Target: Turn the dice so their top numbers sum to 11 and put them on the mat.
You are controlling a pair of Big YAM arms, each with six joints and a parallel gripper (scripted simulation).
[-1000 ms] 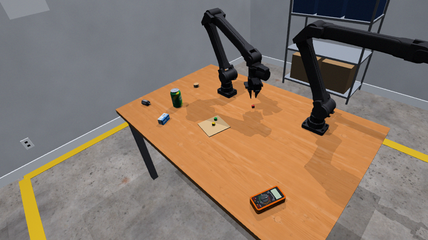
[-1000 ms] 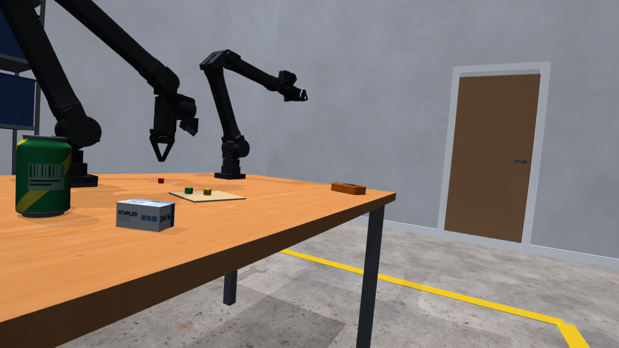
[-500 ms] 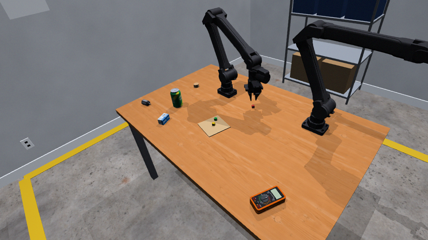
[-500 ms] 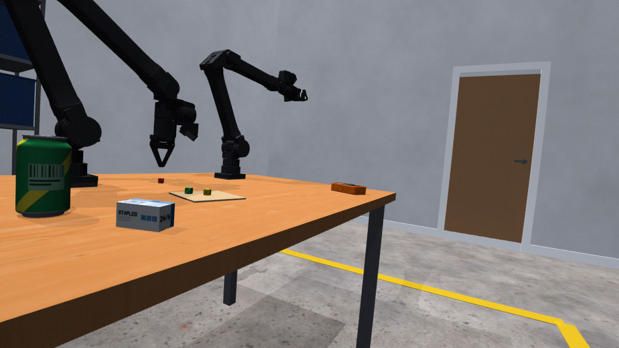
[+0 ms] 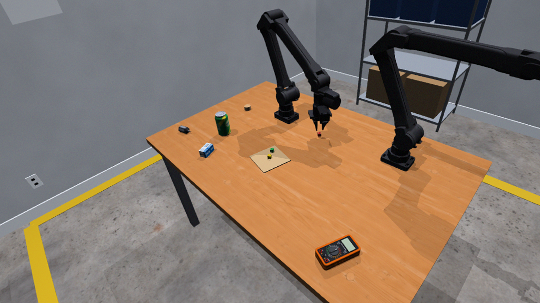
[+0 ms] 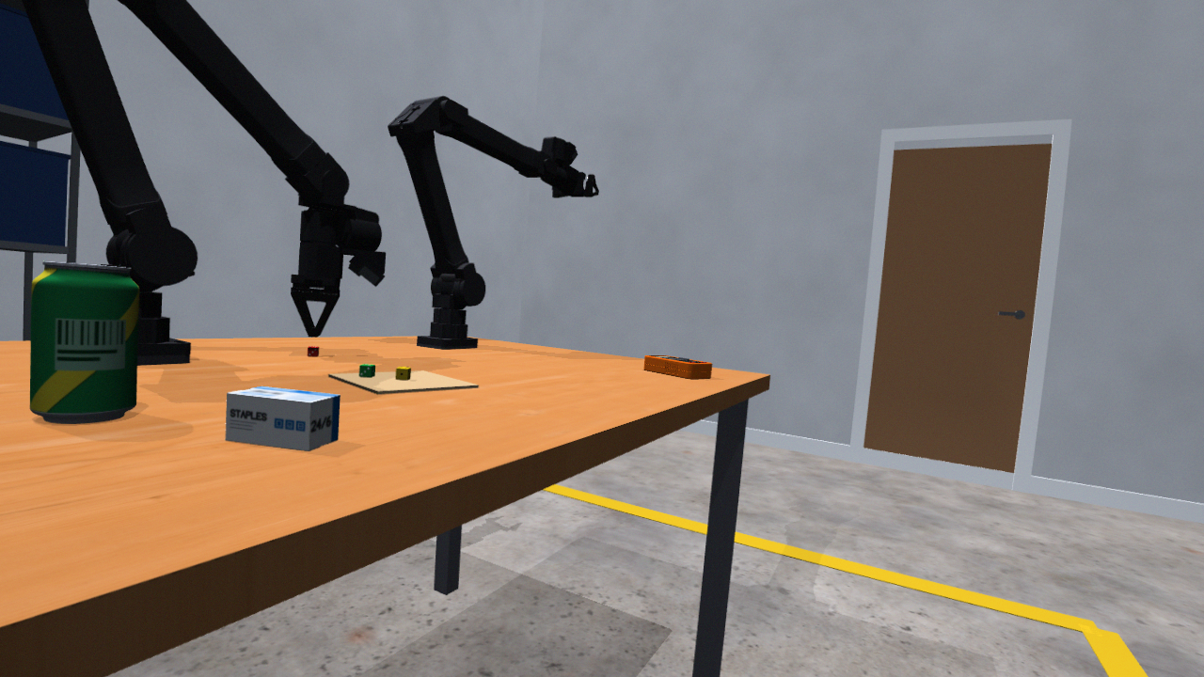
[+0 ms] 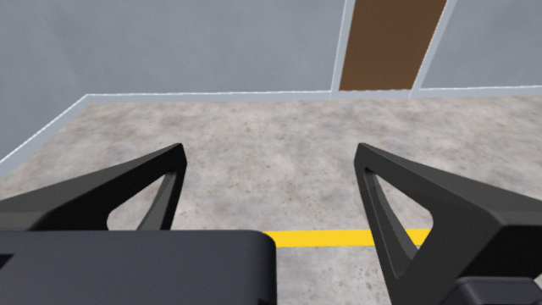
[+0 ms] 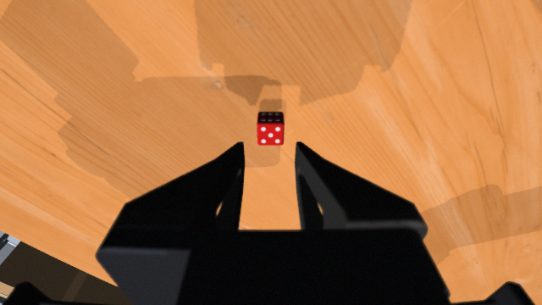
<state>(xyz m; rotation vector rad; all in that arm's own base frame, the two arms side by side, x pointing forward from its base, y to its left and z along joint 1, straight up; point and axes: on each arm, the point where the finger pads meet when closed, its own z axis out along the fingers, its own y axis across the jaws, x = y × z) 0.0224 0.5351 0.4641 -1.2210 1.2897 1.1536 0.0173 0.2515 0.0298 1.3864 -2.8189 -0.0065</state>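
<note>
Right now the red die is 30 mm below my right hand. The rest, counted from my right hand: yellow die: 280 mm ahead, 80 mm to the right, 30 mm below; tan mat: 280 mm ahead, 70 mm to the right, 40 mm below; green die: 240 mm ahead, 100 mm to the right, 30 mm below.
</note>
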